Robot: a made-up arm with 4 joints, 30 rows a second.
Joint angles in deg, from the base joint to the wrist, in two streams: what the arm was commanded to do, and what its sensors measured. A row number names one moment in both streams.
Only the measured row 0 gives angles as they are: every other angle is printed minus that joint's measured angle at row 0.
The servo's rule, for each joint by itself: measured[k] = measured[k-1] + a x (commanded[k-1-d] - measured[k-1]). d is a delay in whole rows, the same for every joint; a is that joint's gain. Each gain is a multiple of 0.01, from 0.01 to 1. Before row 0 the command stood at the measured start. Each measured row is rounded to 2 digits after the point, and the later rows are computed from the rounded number. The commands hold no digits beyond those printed.
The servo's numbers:
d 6
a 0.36 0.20 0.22 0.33
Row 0, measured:
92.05, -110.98, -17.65, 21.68
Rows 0 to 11, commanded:
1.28, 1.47, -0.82, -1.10
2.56, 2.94, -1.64, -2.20
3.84, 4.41, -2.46, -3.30
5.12, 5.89, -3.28, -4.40
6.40, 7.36, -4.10, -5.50
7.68, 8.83, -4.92, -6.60
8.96, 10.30, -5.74, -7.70
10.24, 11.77, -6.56, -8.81
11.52, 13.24, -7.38, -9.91
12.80, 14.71, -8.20, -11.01
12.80, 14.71, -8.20, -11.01
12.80, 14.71, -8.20, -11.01
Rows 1 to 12, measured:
0.00, 0.00, 0.00, 0.00
0.00, 0.00, 0.00, 0.00
0.00, 0.00, 0.00, 0.00
0.00, 0.00, 0.00, 0.00
0.00, 0.00, 0.00, 0.00
0.00, 0.00, 0.00, 0.00
0.46, 0.29, -0.18, -0.36
1.22, 0.82, -0.50, -0.97
2.16, 1.54, -0.93, -1.74
3.23, 2.41, -1.45, -2.62
4.37, 3.40, -2.03, -3.57
5.56, 4.49, -2.67, -4.57

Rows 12 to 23, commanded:
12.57, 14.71, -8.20, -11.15
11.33, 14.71, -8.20, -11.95
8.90, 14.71, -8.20, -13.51
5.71, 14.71, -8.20, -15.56
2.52, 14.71, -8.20, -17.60
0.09, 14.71, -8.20, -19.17
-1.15, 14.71, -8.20, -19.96
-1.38, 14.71, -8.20, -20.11
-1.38, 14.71, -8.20, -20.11
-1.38, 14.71, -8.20, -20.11
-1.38, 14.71, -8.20, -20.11
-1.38, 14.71, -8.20, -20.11
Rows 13 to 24, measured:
6.78, 5.65, -3.35, -5.60
8.03, 6.87, -4.06, -6.66
9.29, 8.14, -4.79, -7.73
10.55, 9.45, -5.54, -8.81
11.36, 10.50, -6.13, -9.54
11.88, 11.34, -6.59, -10.03
12.13, 12.01, -6.94, -10.40
11.84, 12.55, -7.22, -10.91
10.78, 12.98, -7.44, -11.77
8.95, 13.33, -7.61, -13.02
6.64, 13.61, -7.74, -14.53
4.28, 13.83, -7.84, -16.06

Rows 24 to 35, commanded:
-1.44, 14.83, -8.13, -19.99
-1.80, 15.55, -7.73, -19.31
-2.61, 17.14, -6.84, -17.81
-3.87, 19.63, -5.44, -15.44
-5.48, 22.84, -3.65, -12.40
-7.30, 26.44, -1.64, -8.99
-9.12, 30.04, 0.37, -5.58
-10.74, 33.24, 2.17, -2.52
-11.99, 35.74, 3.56, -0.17
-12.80, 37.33, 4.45, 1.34
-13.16, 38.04, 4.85, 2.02
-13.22, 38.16, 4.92, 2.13
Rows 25 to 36, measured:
2.33, 14.01, -7.92, -17.35
0.99, 14.15, -7.98, -18.26
0.14, 14.26, -8.03, -18.87
-0.41, 14.35, -8.07, -19.28
-0.76, 14.42, -8.10, -19.55
-0.98, 14.48, -8.12, -19.73
-1.15, 14.55, -8.12, -19.82
-1.38, 14.75, -8.03, -19.65
-1.82, 15.23, -7.77, -19.04
-2.56, 16.11, -7.26, -17.85
-3.61, 17.46, -6.47, -16.05
-4.94, 19.26, -5.41, -13.72

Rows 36 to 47, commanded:
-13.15, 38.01, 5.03, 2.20
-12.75, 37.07, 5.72, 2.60
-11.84, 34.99, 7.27, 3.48
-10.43, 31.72, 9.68, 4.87
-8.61, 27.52, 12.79, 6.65
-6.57, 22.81, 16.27, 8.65
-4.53, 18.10, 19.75, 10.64
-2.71, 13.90, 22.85, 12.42
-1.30, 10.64, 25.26, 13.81
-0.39, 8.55, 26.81, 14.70
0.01, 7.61, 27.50, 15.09
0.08, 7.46, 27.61, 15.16
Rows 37 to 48, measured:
-6.44, 21.42, -4.14, -11.03
-7.99, 23.78, -2.75, -8.22
-9.43, 26.17, -1.36, -5.56
-10.64, 28.40, -0.08, -3.28
-11.55, 30.33, 1.00, -1.53
-12.15, 31.90, 1.86, -0.32
-12.51, 33.12, 2.56, 0.51
-12.60, 33.91, 3.26, 1.20
-12.33, 34.13, 4.14, 1.95
-11.65, 33.65, 5.36, 2.91
-10.56, 32.42, 6.99, 4.14
-9.12, 30.50, 9.03, 5.63

